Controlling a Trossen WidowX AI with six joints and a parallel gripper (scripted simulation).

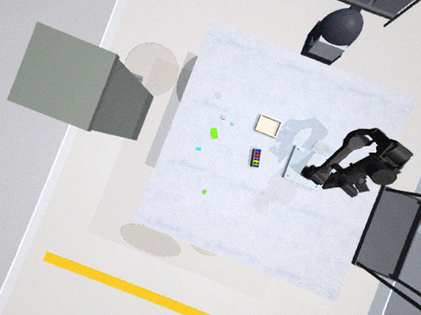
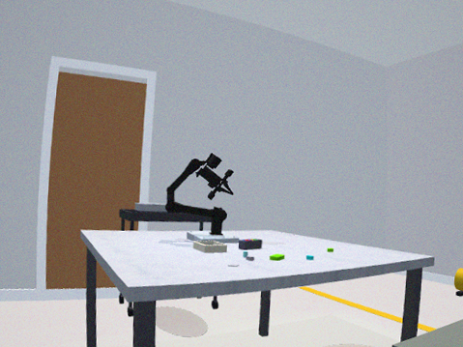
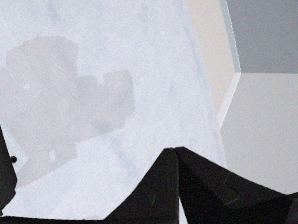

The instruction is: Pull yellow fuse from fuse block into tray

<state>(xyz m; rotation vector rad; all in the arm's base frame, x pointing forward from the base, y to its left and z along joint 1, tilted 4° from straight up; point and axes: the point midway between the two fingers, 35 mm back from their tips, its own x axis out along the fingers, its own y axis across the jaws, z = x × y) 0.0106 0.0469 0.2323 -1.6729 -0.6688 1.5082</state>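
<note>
The yellow fuse lies 260 mm ahead of my gripper tip, 30 mm to the left of it and 220 mm below it. From my gripper tip the other things lie so: red fuse 270 mm ahead, 10 mm to the right, 220 mm below; then purple fuse 270 mm ahead, 10 mm to the left, 220 mm below; then green fuse 250 mm ahead, 40 mm to the left, 220 mm below.
</note>
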